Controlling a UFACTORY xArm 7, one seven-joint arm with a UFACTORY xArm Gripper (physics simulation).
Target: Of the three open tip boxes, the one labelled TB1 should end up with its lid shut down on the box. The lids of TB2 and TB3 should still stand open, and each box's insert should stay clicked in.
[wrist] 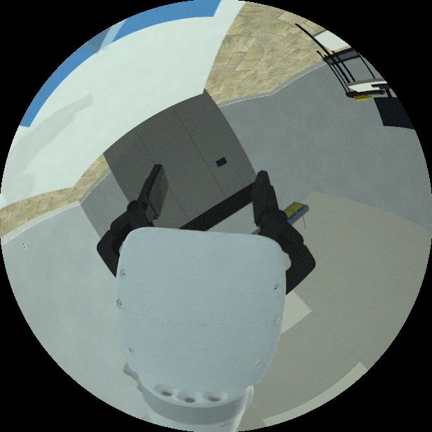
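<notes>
My gripper (209,176) is open, with its two black fingers wide apart and nothing between them. In the wrist view it faces a grey cabinet and the wall, off to one side of the white table top (145,60). A blue strip (170,16) runs along the upper left edge of the view. A pale see-through shape (104,41) overlaps this strip at the upper left; I cannot tell what it is. The tip boxes TB1, TB2 and TB3, their lids, labels and inserts cannot be made out in this view.
A grey cabinet (190,145) stands beyond the fingers. A strip of yellow and blue bins (296,212) shows behind the right finger. A dark-framed rack (342,56) stands at the upper right, beyond the stone-patterned floor (260,50). A shadow (60,122) falls across the white table top.
</notes>
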